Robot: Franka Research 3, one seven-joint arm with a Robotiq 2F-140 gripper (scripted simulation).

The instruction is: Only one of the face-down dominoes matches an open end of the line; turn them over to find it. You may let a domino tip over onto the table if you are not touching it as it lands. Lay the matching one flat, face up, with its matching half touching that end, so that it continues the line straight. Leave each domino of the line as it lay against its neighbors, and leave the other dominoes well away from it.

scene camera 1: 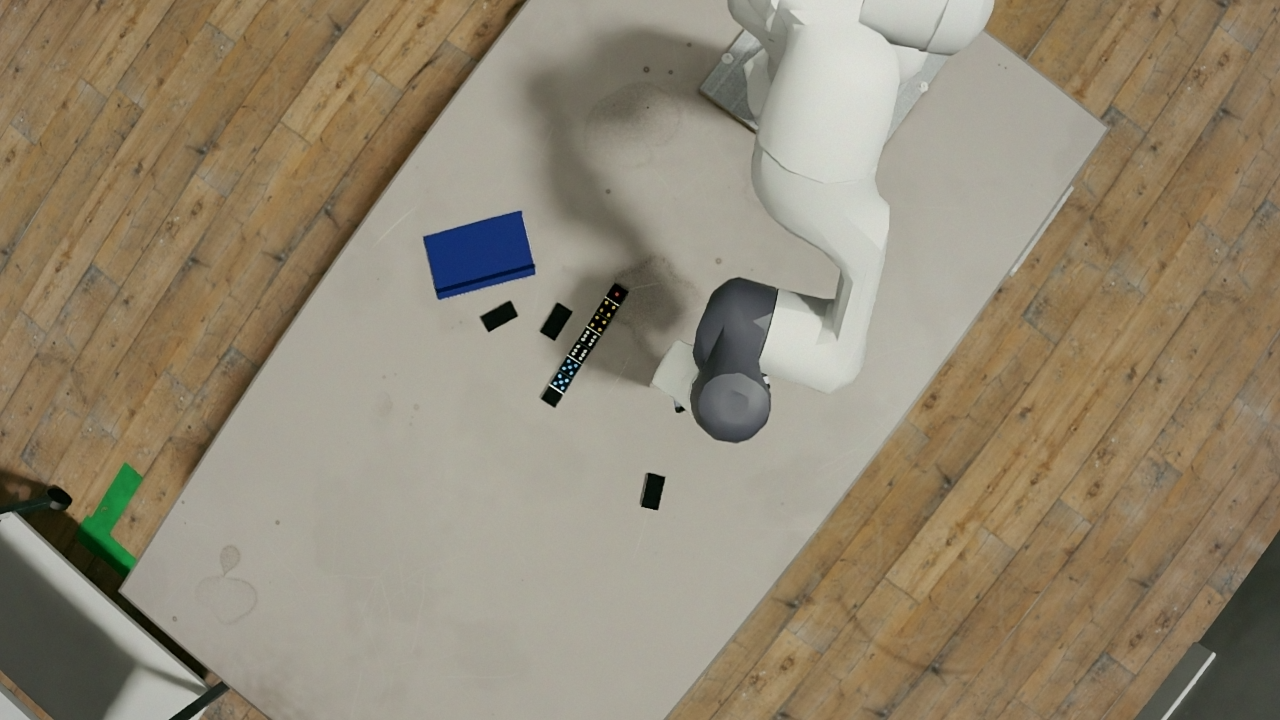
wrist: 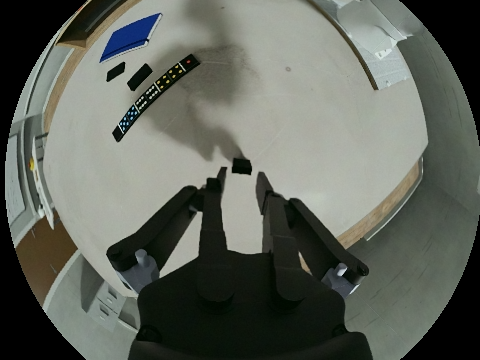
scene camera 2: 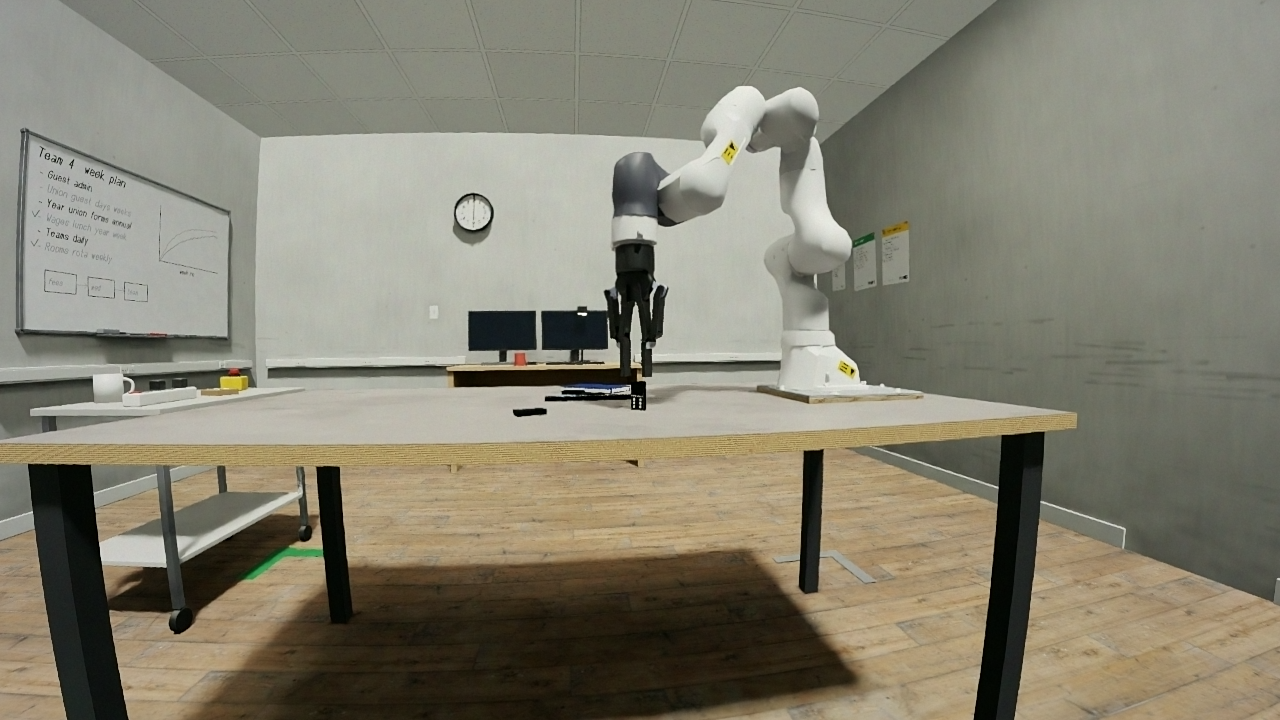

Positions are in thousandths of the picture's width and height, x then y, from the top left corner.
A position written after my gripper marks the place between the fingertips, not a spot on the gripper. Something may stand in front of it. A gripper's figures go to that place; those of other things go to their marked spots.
Labels:
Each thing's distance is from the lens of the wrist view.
my gripper (wrist: 503, 496): 21 cm
blue book (wrist: 284, 99): 42 cm

